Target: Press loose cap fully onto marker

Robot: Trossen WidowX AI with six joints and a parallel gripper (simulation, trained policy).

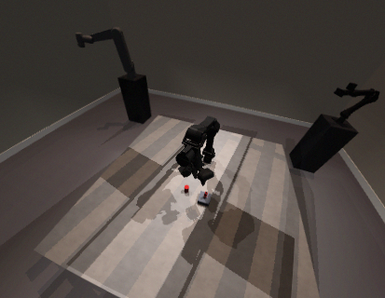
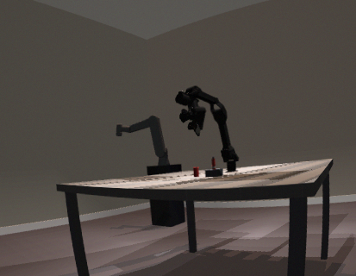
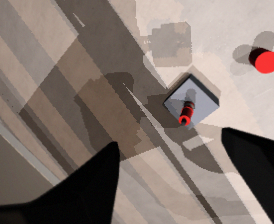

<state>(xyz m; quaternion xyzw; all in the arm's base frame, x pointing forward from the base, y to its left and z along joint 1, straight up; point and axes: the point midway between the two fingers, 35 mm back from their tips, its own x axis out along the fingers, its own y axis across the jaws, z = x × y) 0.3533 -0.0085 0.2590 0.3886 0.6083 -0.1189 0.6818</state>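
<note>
My gripper tip is now 20 cm above the red cap, 7 cm to the left of it and 5 cm past it. Also, from my gripper tip: grey holder block (21 cm below, 5 cm to the left, 3 cm behind).
</note>
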